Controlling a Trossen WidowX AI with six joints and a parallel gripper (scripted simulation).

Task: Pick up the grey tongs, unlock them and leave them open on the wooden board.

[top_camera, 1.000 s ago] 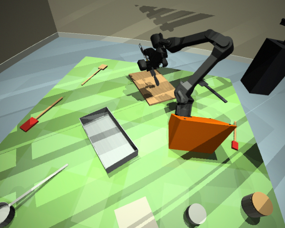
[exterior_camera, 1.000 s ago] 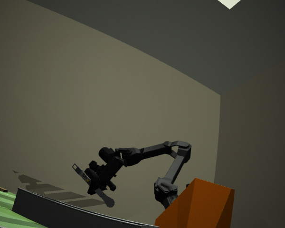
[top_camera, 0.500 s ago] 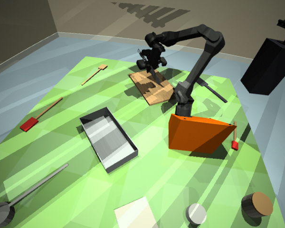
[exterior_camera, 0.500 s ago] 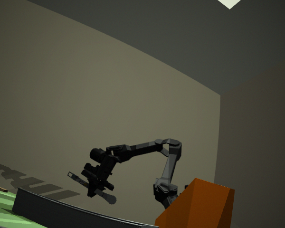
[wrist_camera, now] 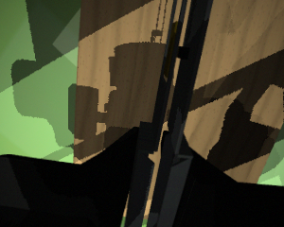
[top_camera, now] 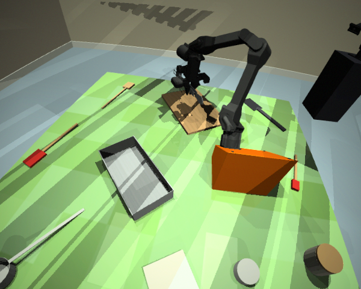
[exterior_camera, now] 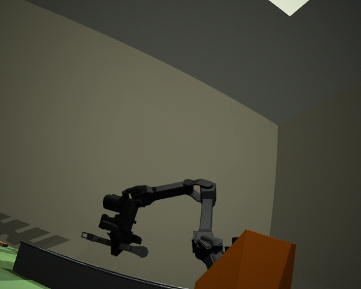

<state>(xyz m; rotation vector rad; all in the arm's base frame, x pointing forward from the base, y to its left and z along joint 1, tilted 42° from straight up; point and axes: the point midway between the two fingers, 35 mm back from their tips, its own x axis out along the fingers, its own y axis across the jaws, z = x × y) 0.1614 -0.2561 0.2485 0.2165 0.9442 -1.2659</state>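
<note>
Right now the wooden board is 3 cm behind my gripper tip, 2 cm to the right of it and 10 cm below it. From my gripper tip the other things lie so: roasting tin 19 cm ahead, 45 cm to the left, 8 cm below; red spatula 60 cm ahead, 34 cm to the left, 10 cm below; black spatula 45 cm behind, 6 cm to the right, 10 cm below.
</note>
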